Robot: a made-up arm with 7 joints.
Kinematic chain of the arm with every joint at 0, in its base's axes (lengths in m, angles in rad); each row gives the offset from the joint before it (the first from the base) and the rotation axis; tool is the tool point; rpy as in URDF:
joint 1: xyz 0 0 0 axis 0.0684 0.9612 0.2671
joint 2: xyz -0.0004 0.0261 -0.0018 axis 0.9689 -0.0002 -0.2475
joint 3: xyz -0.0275 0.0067 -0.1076 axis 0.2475 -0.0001 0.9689
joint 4: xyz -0.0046 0 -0.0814 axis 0.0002 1 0
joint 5: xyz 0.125 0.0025 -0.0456 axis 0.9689 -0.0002 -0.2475
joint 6: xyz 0.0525 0 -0.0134 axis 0.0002 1 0
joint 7: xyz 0.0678 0 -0.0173 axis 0.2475 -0.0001 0.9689
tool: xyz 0 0 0 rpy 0 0.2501 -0.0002
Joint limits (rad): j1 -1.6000..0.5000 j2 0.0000..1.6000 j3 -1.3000..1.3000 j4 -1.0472..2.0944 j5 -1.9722..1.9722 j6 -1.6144..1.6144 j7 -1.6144..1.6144
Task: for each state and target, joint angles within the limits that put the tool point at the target. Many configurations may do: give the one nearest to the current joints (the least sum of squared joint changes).
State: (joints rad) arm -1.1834 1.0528 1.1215 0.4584 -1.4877 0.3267 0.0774
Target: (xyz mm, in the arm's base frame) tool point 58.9 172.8 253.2
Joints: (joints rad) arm -1.1846 1.2840 0.8785 -0.2922 -1.5721 0.4066 0.0774
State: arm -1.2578 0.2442 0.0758 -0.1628 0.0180 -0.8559 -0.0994
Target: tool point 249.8 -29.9 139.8
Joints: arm -1.2944 0.2083 0.0128 -0.0743 0.0313 -0.8123 -0.0994
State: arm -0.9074 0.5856 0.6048 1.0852 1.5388 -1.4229 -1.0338
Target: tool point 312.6 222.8 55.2
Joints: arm -1.2218 0.8722 0.6934 0.7664 1.4184 -1.4993 -1.0338
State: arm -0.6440 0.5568 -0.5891 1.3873 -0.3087 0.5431 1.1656
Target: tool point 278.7 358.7 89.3
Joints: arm -1.2969 1.3901 -0.2860 0.9734 -0.2530 0.4323 1.1656
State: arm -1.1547 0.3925 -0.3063 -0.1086 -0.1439 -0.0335 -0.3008
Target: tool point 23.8 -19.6 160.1
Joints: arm -1.6000 0.4524 -0.0359 -0.9949 -0.1538 -0.0998 -0.3008
